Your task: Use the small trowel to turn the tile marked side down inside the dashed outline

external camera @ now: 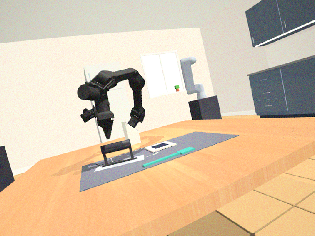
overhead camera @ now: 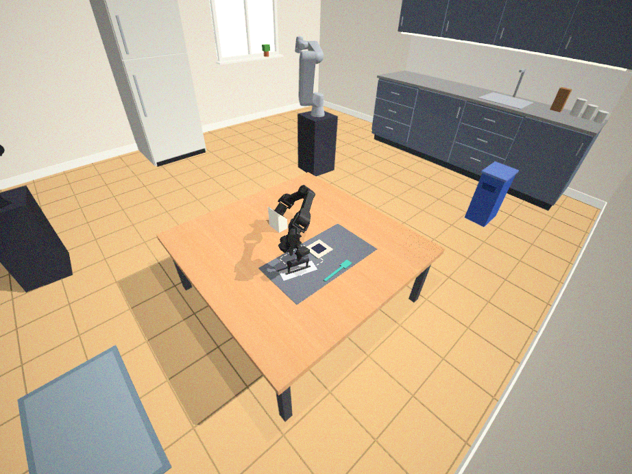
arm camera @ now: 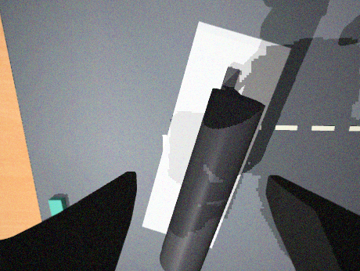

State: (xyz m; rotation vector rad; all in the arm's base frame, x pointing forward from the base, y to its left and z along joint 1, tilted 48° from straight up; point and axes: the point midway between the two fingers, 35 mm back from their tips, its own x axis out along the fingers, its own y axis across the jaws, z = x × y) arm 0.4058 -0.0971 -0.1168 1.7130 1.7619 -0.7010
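Now: the trowel 70 mm below my gripper tip and 10 mm behind it. The rest, counted from my gripper tip: teal tool: 220 mm to the left, 130 mm ahead, 110 mm below; then tile: 230 mm to the left, 110 mm below, 70 mm behind; then grey mat: 190 mm to the left, 130 mm below, 10 mm behind.
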